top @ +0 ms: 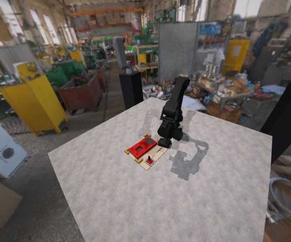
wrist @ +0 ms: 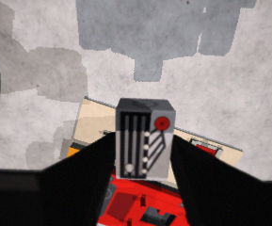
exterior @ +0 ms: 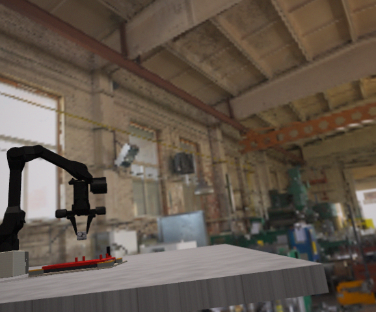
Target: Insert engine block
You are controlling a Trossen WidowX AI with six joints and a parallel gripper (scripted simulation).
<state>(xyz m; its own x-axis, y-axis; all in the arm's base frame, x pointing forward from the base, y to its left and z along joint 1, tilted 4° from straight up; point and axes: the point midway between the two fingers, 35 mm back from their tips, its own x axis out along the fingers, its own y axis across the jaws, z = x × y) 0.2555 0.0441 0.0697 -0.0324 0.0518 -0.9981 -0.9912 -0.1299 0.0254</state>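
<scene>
My gripper tip is now 30 mm short of the beige base plate, 160 mm to the left of it and 110 mm above it. From my gripper tip the other things lie so: grey engine block (10 mm below).
</scene>
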